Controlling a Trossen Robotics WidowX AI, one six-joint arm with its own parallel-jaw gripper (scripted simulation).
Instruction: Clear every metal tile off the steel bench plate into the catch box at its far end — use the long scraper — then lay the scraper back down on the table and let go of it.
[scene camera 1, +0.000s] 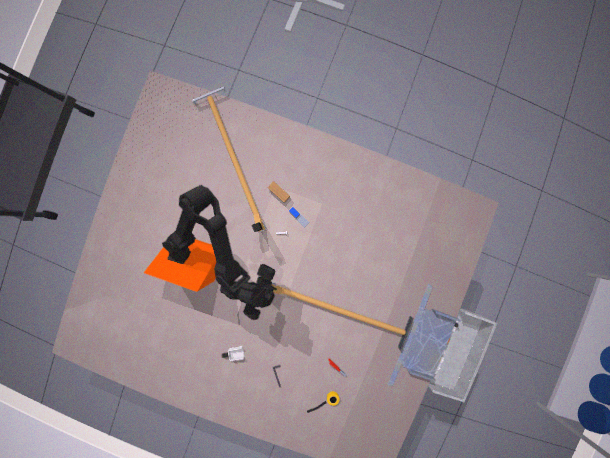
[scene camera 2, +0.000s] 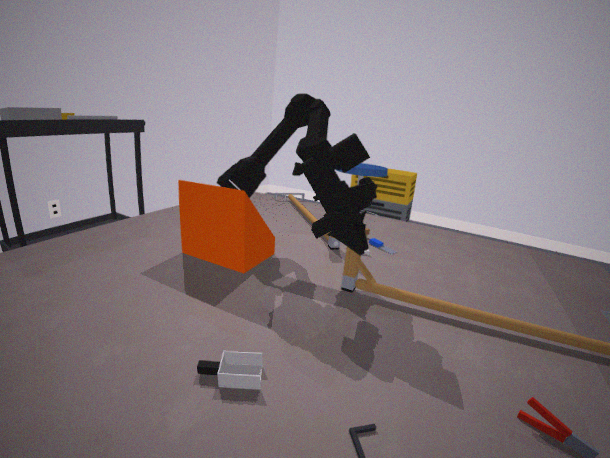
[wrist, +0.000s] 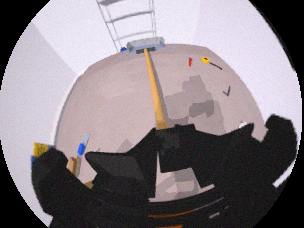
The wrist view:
my gripper: 165, 128
long scraper: 178, 148, held by my gripper
